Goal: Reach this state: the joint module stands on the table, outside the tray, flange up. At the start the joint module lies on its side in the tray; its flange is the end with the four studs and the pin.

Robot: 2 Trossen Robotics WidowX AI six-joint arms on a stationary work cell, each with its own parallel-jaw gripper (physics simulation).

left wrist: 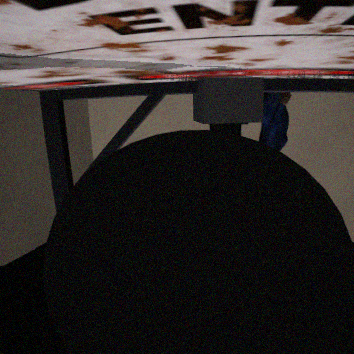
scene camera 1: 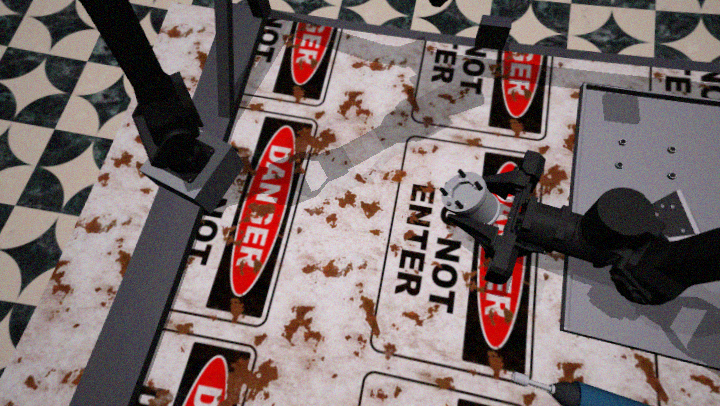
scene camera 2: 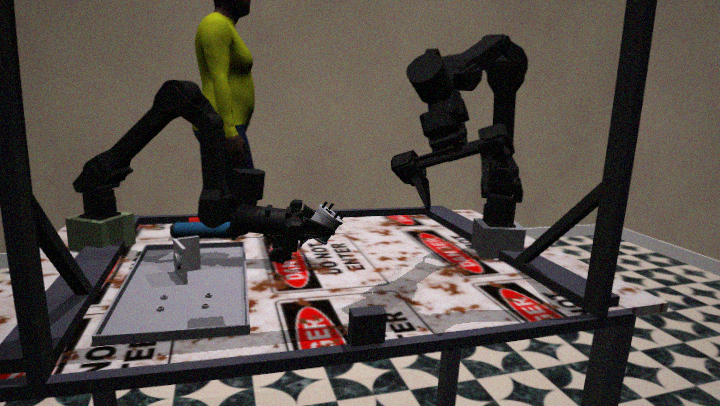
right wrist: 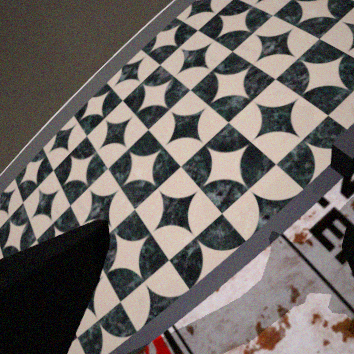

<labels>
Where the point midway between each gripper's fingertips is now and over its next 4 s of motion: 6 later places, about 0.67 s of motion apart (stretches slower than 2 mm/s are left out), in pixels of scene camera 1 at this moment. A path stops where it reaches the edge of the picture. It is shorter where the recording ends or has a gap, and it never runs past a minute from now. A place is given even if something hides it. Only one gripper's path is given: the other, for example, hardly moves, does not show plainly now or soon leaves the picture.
My left gripper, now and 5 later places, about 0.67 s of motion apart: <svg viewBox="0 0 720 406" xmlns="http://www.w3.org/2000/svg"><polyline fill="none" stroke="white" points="454,198 453,197 452,195 398,180 394,179 426,162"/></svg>
</labels>
